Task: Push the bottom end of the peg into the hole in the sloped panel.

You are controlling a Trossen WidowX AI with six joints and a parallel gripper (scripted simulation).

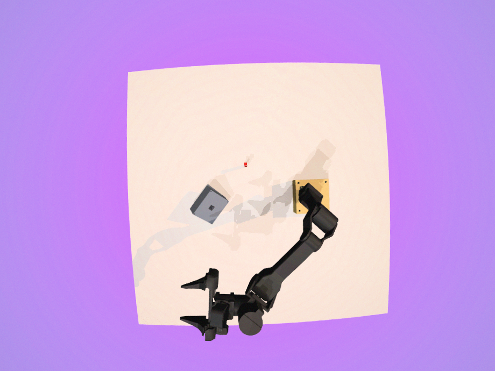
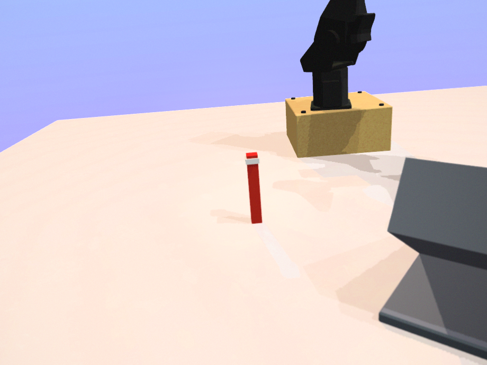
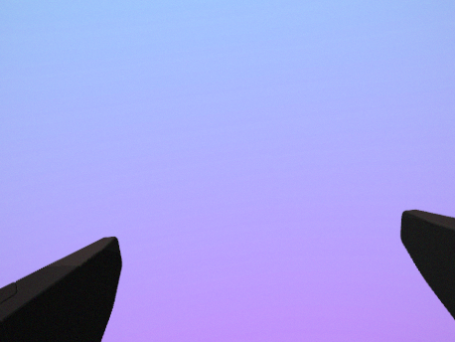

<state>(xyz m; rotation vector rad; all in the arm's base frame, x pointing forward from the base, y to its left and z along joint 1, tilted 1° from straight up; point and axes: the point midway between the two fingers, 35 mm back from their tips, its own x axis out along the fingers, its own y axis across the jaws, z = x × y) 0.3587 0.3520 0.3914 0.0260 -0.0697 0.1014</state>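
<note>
Right now the red peg is 44 cm to the right of my gripper tip, 41 cm below it and 11 cm behind it. From my gripper tip the other things lie so: grey sloped panel (41 cm below, 23 cm to the right, 2 cm ahead).
</note>
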